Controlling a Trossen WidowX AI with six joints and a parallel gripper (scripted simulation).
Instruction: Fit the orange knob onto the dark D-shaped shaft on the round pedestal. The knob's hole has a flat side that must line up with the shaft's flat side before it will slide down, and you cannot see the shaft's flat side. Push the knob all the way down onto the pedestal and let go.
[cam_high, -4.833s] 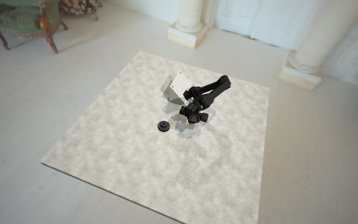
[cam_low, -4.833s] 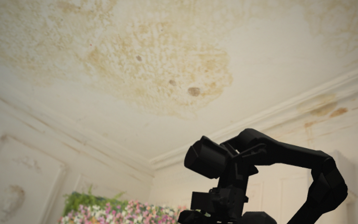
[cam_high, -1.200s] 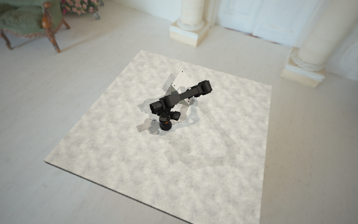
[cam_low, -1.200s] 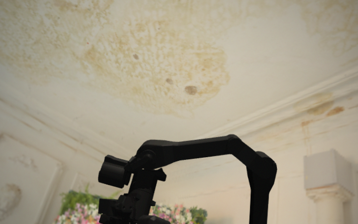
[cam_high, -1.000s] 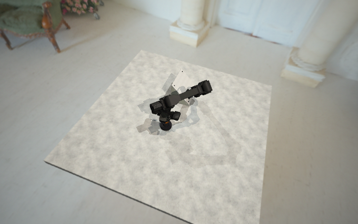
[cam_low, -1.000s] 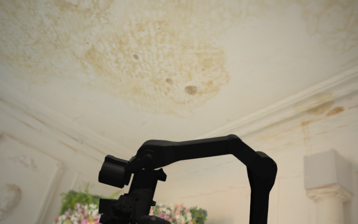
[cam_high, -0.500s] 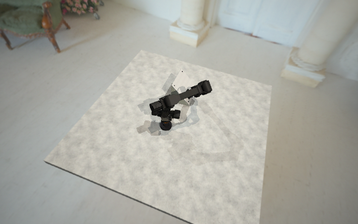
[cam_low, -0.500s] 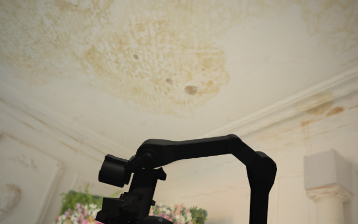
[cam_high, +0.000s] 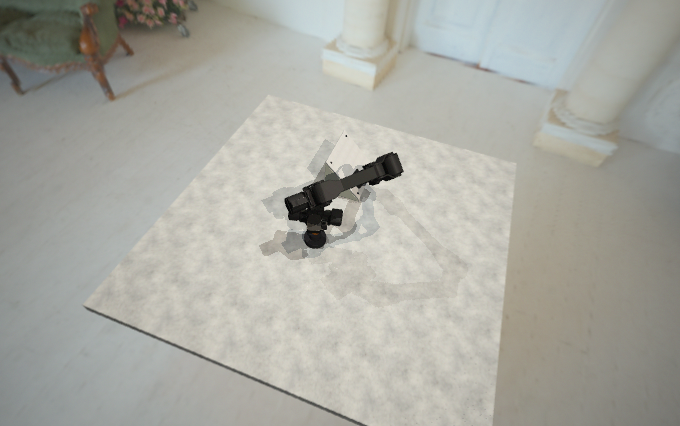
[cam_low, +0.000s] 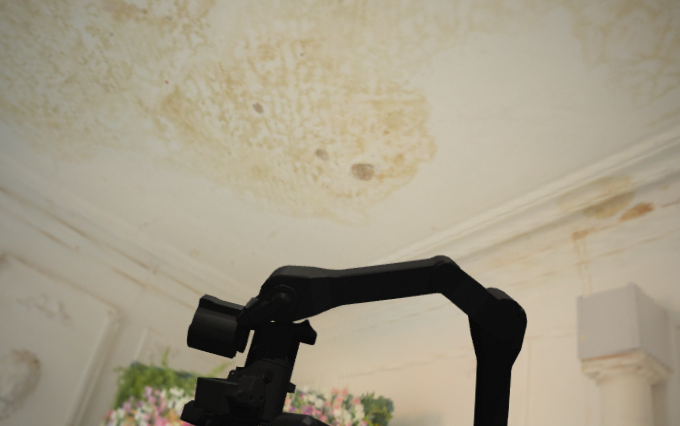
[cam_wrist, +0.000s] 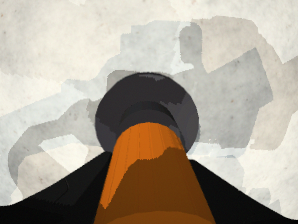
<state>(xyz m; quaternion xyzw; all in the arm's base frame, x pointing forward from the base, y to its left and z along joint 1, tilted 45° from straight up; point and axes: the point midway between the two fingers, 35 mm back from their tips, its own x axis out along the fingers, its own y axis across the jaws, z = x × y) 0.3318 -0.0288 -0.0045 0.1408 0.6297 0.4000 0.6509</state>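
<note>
The orange knob lies 20 mm above my gripper tip. The rest, counted from my gripper tip: dark round pedestal (40 mm below).
</note>
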